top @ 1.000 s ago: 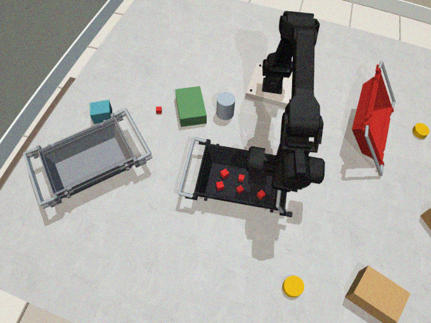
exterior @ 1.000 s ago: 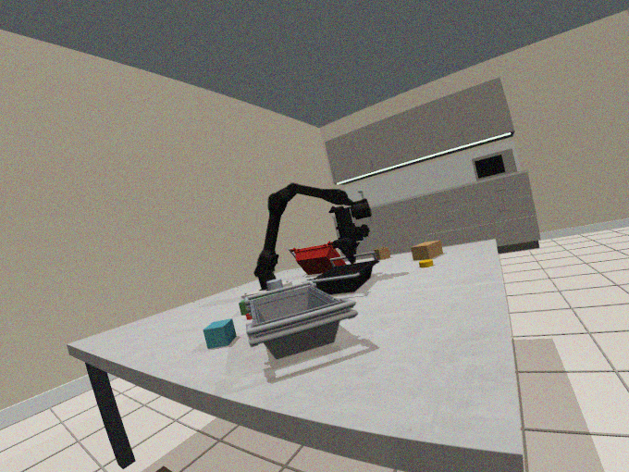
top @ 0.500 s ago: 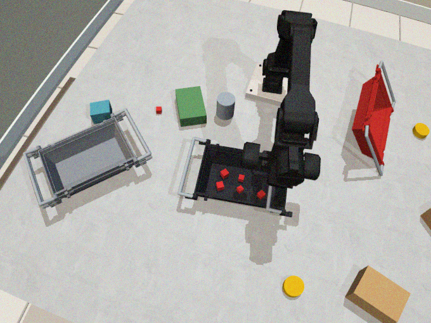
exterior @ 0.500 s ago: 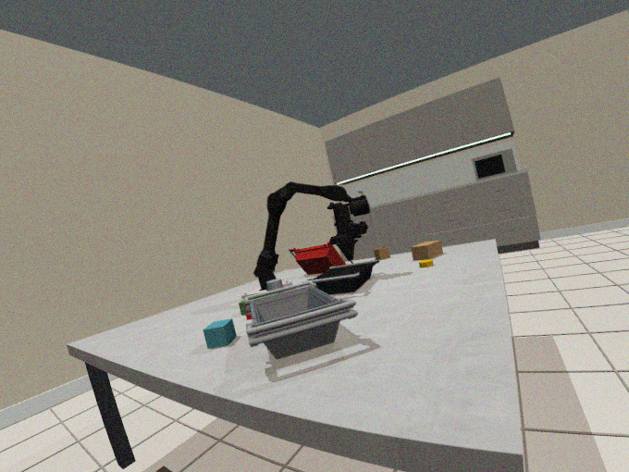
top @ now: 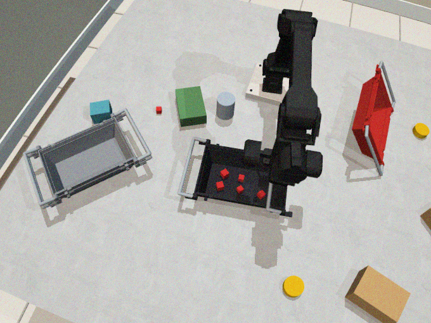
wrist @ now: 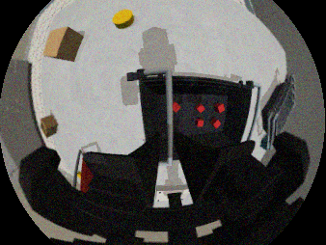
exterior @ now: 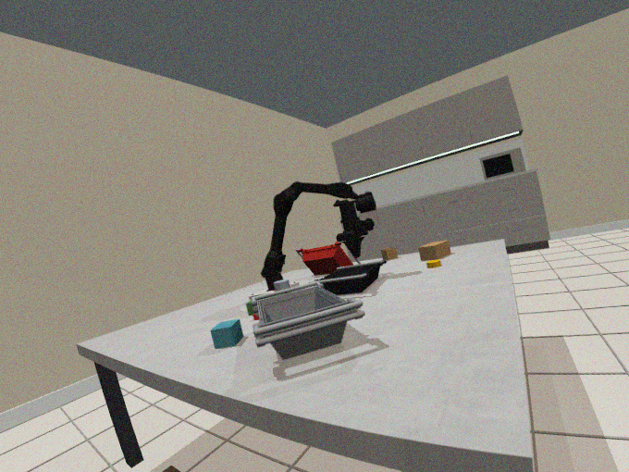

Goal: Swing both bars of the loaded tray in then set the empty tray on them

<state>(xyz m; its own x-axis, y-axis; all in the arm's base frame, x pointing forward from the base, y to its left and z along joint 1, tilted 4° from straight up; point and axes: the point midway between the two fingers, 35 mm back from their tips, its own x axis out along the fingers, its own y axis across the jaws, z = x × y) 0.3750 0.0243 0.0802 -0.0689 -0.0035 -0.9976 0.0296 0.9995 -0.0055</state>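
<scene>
My gripper tip is now 300 mm to the right of the red tray, 260 mm past it and 20 mm above it. From my gripper tip the other things lie so: tan box 280 mm to the left, 260 mm ahead, 60 mm below; green block 270 mm to the right, 240 mm behind, 70 mm below; grey cylinder 240 mm behind, 160 mm to the right, 60 mm below.
</scene>
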